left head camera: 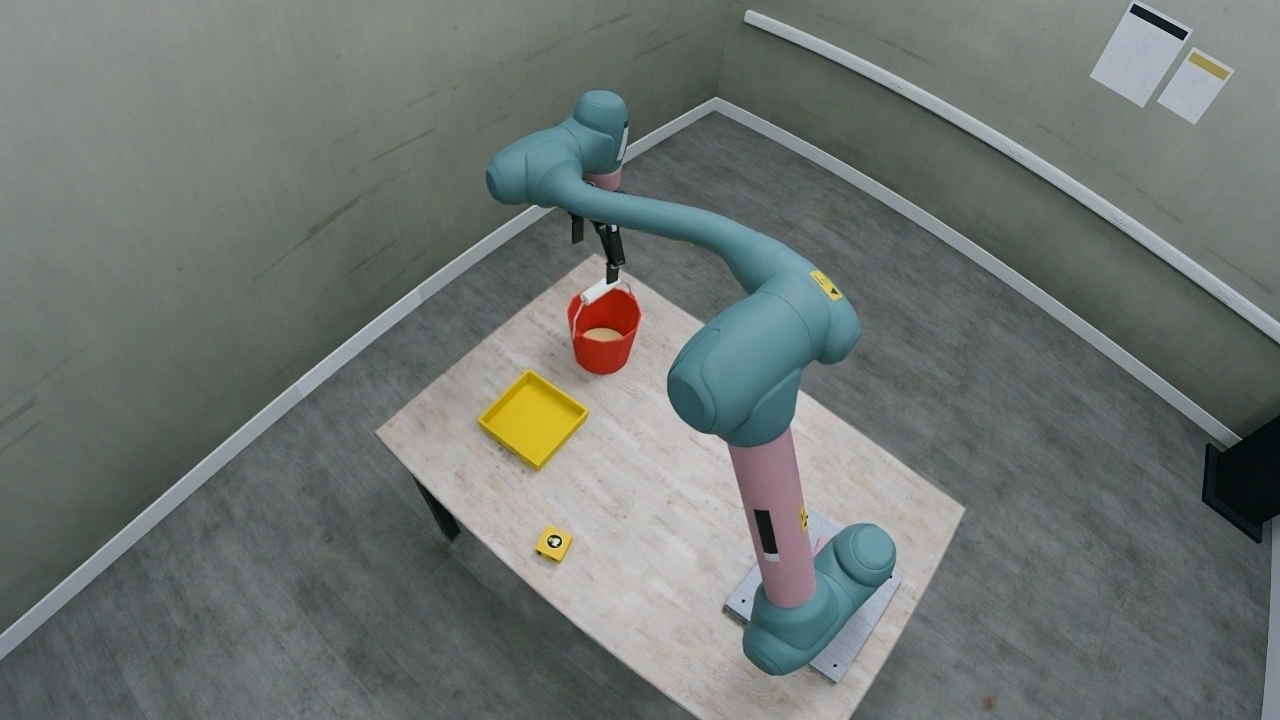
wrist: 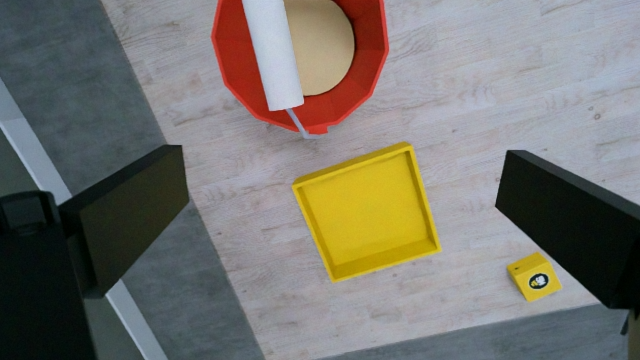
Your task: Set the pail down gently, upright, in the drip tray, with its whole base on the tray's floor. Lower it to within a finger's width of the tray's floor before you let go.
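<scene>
The red pail point(left head camera: 605, 355) point(wrist: 235, 65) stands upright on the table, beyond the tray in the head camera view, with a beige round surface inside. Its white handle grip point(left head camera: 599, 291) point(wrist: 275, 55) is raised over the pail's opening; part of the pail is cut off by the top of the wrist view. The yellow square drip tray point(left head camera: 534, 419) point(wrist: 367, 210) lies flat and empty on the table, apart from the pail. My gripper point(left head camera: 595, 255) point(wrist: 342, 176) is open and empty, its fingers wide apart, above the level of the pail; one fingertip appears close to the handle grip in the head camera view.
A small yellow block point(left head camera: 554, 543) point(wrist: 535, 277) with a round black-and-white mark sits near the table's edge. The wooden table point(left head camera: 662, 501) point(wrist: 475, 200) ends a short way beyond the pail and the tray. The arm's base stands at the table's other end.
</scene>
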